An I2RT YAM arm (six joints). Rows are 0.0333 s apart.
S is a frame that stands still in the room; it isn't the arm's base.
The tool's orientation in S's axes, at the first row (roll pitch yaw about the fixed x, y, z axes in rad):
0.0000, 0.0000, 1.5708
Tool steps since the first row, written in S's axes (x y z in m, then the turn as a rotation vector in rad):
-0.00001, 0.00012, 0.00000, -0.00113, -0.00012, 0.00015
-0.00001, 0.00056, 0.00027, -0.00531, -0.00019, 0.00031
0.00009, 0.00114, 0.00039, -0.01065, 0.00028, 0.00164
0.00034, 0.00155, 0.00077, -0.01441, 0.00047, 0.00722
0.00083, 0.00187, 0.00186, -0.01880, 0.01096, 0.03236
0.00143, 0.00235, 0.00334, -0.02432, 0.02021, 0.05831
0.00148, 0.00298, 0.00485, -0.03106, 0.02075, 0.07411
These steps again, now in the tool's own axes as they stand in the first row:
0.00012, 0.00001, 0.00000, -0.00012, 0.00113, 0.00015
0.00056, 0.00001, 0.00027, -0.00019, 0.00531, 0.00031
0.00114, -0.00009, 0.00039, 0.00028, 0.01065, 0.00164
0.00155, -0.00034, 0.00077, 0.00047, 0.01441, 0.00722
0.00187, -0.00083, 0.00186, 0.01096, 0.01880, 0.03236
0.00235, -0.00143, 0.00334, 0.02021, 0.02432, 0.05831
0.00298, -0.00148, 0.00485, 0.02075, 0.03106, 0.07411

